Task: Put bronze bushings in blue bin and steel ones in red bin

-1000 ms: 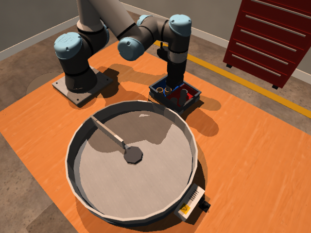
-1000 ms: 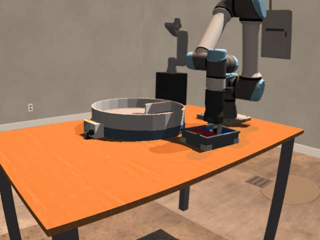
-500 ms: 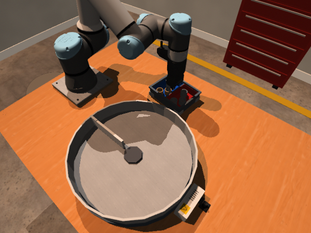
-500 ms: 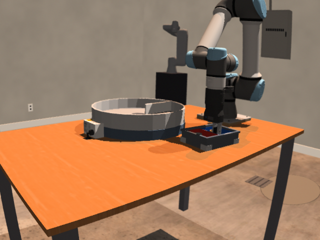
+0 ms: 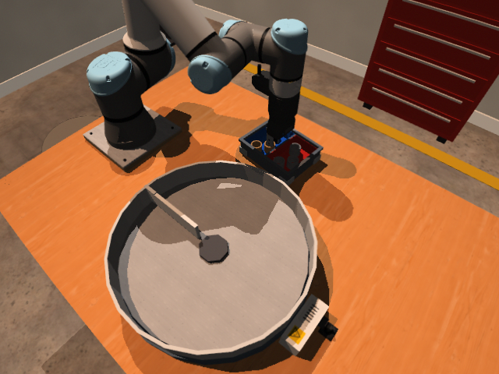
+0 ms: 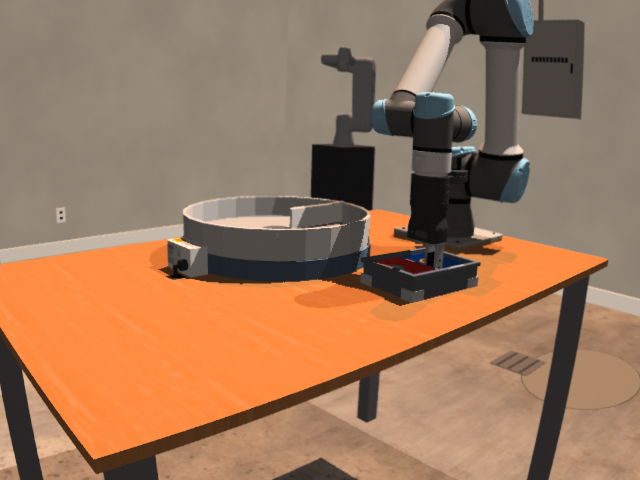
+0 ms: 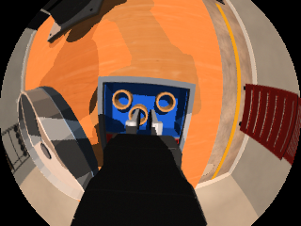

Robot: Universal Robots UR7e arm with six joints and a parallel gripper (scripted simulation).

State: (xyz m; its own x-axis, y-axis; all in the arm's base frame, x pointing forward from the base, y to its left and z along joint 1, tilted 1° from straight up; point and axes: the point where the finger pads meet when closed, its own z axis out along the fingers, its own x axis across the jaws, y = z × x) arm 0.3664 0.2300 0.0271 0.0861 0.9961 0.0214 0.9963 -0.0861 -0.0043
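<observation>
The bin is 3 cm ahead of my hand, 2 cm below it and 1 cm to the right of it. Round my hand: turntable (36 cm to the right, 11 cm ahead, 1 cm above).
</observation>
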